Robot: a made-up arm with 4 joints. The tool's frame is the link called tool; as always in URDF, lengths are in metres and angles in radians. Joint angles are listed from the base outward. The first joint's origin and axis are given. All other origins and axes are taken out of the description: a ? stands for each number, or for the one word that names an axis. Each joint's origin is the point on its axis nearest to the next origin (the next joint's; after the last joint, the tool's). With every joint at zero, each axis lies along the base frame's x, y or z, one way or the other. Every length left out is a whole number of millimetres.
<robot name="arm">
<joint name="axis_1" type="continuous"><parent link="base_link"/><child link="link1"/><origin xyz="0.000 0.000 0.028" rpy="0.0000 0.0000 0.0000"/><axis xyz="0 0 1"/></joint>
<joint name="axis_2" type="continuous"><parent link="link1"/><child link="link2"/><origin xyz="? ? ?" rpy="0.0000 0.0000 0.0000"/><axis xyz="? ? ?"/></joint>
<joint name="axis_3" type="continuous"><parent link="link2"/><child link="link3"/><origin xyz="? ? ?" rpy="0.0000 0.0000 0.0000"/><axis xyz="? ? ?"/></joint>
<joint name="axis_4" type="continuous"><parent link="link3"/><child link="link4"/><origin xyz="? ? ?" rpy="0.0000 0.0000 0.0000"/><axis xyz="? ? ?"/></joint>
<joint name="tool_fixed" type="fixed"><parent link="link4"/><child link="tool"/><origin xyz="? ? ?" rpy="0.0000 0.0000 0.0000"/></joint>
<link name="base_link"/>
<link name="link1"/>
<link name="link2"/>
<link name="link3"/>
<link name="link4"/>
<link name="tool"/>
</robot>
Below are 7 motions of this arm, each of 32 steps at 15 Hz.
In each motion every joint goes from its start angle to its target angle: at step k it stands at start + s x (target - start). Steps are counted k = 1, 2, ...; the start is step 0. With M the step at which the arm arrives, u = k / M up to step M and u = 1 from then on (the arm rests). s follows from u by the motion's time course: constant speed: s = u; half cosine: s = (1 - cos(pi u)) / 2; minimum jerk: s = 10 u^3 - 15 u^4 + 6 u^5.
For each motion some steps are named. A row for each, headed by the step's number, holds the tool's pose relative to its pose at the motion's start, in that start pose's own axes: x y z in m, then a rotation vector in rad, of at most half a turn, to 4 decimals.
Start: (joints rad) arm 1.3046 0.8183 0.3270 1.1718
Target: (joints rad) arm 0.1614 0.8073 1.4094 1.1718
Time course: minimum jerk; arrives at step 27
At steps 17, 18, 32:
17: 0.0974 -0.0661 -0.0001 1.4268 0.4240 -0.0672
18: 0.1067 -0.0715 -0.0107 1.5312 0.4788 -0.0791
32: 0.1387 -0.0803 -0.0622 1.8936 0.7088 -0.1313

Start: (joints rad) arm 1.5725 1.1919 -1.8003 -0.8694
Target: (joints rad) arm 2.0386 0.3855 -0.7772 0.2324
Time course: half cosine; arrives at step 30
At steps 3, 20, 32:
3: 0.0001 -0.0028 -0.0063 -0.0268 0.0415 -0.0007
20: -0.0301 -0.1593 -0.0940 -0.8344 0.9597 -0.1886
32: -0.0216 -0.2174 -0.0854 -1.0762 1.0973 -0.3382

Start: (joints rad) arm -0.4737 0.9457 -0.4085 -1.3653
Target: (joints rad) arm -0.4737 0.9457 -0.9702 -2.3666
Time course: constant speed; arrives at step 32
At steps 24, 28, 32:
24: -0.0040 -0.0123 0.1488 0.4250 -0.7396 -0.0730
28: -0.0101 -0.0236 0.1710 0.4936 -0.8580 -0.1169
32: -0.0175 -0.0372 0.1913 0.5600 -0.9739 -0.1703

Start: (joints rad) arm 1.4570 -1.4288 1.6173 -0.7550
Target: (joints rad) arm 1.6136 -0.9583 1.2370 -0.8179
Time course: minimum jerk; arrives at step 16
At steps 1, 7, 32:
1: -0.0003 0.0001 -0.0001 -0.0002 0.0002 0.0014
7: -0.0621 0.0191 -0.0228 -0.0183 0.0394 0.2392
32: -0.1722 0.0230 -0.0474 -0.0109 0.1534 0.6202

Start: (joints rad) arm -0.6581 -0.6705 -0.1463 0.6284
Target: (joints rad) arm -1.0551 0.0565 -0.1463 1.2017
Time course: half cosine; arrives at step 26
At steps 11, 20, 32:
11: -0.0411 -0.0066 -0.0492 0.0617 0.5020 -0.1216
20: -0.1157 0.0084 -0.0788 0.2457 1.1365 -0.2425
32: -0.1346 0.0165 -0.0790 0.3113 1.2931 -0.2617

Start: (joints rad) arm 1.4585 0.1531 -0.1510 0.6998
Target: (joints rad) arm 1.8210 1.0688 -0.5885 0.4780
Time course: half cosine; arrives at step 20
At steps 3, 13, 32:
3: -0.0035 0.0026 -0.0068 -0.0241 0.0377 0.0362
13: -0.0795 0.0062 -0.0558 -0.2453 0.5183 0.4868
32: -0.1164 -0.0042 -0.0509 -0.2840 0.7276 0.6534

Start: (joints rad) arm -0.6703 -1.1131 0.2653 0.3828
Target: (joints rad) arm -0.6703 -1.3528 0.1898 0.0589
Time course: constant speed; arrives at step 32
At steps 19, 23, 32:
19: -0.0014 0.0063 0.0442 0.0203 -0.3304 0.0528
23: -0.0033 0.0074 0.0536 0.0251 -0.4002 0.0633
32: -0.0097 0.0096 0.0743 0.0367 -0.5572 0.0861

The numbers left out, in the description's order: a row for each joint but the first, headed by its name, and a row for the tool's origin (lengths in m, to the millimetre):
axis_2: xyz -0.014 -0.222 0.000, axis 0 1 0
axis_3: xyz 0.053 0.000 -0.001, axis 0 0 -1
axis_4: xyz 0.011 0.171 0.000, axis 0 1 0
tool: xyz 0.096 0.000 -0.053

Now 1 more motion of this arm.
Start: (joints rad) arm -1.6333 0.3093 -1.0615 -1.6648
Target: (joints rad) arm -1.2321 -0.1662 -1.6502 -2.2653
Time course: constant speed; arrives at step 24
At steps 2, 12, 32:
2: 0.0014 0.0019 0.0156 0.0852 -0.0600 0.0296
12: -0.0008 -0.0197 0.0947 0.5357 -0.3415 0.1121
32: -0.0104 -0.1106 0.1601 1.1101 -0.6128 0.0681

